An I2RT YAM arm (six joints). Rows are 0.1 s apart.
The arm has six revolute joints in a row. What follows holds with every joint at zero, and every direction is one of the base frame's. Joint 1 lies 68.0 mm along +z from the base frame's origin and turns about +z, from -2.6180 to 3.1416 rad. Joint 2 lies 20.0 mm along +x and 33.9 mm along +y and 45.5 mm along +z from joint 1 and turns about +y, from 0.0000 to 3.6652 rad. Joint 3 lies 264.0 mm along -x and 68.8 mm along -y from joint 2 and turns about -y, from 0.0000 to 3.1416 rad. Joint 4 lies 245.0 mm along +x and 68.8 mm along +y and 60.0 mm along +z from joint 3 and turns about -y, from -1.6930 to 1.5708 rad. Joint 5 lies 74.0 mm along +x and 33.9 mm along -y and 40.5 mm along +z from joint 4 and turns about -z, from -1.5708 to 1.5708 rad. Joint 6 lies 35.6 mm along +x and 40.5 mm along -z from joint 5 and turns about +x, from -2.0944 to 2.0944 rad. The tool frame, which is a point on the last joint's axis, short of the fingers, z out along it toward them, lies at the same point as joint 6; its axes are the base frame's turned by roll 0.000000, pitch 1.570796 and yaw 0.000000 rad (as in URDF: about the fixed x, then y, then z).
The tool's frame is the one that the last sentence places.
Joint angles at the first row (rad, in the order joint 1, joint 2, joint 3, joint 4, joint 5, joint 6):
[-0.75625, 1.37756, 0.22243, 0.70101, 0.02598, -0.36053]
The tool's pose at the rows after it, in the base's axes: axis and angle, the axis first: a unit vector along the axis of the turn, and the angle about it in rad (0 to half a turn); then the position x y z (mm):
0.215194 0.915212 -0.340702 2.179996 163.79 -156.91 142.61
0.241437 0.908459 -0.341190 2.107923 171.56 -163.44 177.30
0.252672 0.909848 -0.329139 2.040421 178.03 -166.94 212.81
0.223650 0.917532 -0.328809 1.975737 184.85 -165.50 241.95
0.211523 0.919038 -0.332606 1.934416 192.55 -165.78 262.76
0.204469 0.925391 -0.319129 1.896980 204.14 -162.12 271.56
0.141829 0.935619 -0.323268 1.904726 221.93 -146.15 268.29
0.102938 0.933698 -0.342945 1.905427 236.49 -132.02 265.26
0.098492 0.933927 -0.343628 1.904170 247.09 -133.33 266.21
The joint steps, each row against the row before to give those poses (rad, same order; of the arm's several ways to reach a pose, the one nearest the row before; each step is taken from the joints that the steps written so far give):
[0.00000, -0.06405, 0.03653, -0.04730, 0.02308, 0.03365]
[0.00155, -0.09508, 0.09635, -0.13327, -0.00601, 0.06135]
[0.00302, -0.06919, 0.10593, -0.13211, -0.03222, 0.04762]
[0.01684, -0.03695, 0.08140, -0.06453, -0.04299, -0.01366]
[0.01843, -0.00019, 0.06909, -0.03076, -0.00765, -0.00009]
[0.03979, 0.02139, 0.03854, 0.00299, -0.00008, 0.02301]
[0.09343, 0.02756, 0.00324, 0.02136, 0.03370, -0.06854]
[0.08148, 0.02917, -0.00312, 0.04911, 0.06283, -0.05251]
[0.01543, 0.04437, 0.03051, 0.01544, 0.01082, -0.00321]

